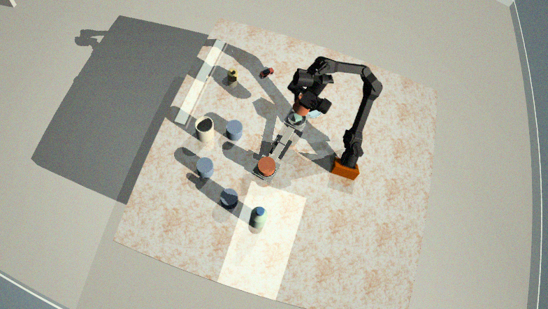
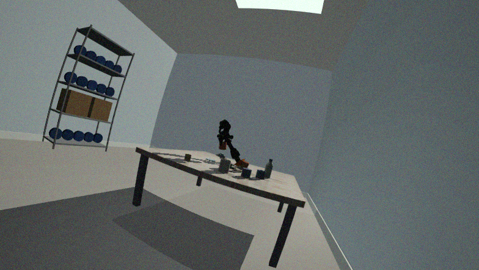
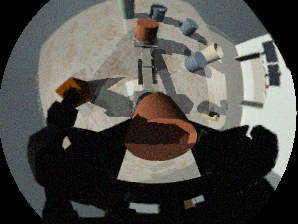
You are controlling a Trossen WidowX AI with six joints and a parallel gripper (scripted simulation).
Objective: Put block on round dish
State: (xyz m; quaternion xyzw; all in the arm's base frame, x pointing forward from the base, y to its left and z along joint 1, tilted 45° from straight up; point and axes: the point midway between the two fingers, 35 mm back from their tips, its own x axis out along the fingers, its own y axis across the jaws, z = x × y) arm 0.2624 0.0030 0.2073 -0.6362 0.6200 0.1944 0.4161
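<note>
Now: gripper tip 80 mm above the pale green block and 10 mm to the right of it. From my gripper tip the other things lie so: red toy car (240 mm to the right, 200 mm ahead, 150 mm below); then pale blue round dish (160 mm below, 110 mm to the right, 50 mm behind); then cream cup (380 mm ahead, 170 mm to the left, 120 mm below).
</note>
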